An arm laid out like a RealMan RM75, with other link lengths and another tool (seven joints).
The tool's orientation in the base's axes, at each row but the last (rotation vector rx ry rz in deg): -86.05 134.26 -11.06; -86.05 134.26 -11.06; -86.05 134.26 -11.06; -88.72 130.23 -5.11; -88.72 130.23 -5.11; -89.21 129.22 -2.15
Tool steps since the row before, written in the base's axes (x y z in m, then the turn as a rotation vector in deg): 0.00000 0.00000 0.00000 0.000 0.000 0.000; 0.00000 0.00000 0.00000 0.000 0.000 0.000; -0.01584 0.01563 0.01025 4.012 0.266 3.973; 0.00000 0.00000 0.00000 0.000 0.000 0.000; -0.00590 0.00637 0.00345 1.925 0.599 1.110; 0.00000 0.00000 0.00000 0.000 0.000 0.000
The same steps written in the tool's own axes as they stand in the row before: 0.00000 0.00000 0.00000 0.000 0.000 0.000; 0.00000 0.00000 0.00000 0.000 0.000 0.000; -0.01033 0.01716 -0.01412 -2.614 -4.491 -2.223; 0.00000 0.00000 0.00000 0.000 0.000 0.000; -0.00488 0.00676 -0.00421 -1.460 -1.761 -0.255; 0.00000 0.00000 0.00000 0.000 0.000 0.000
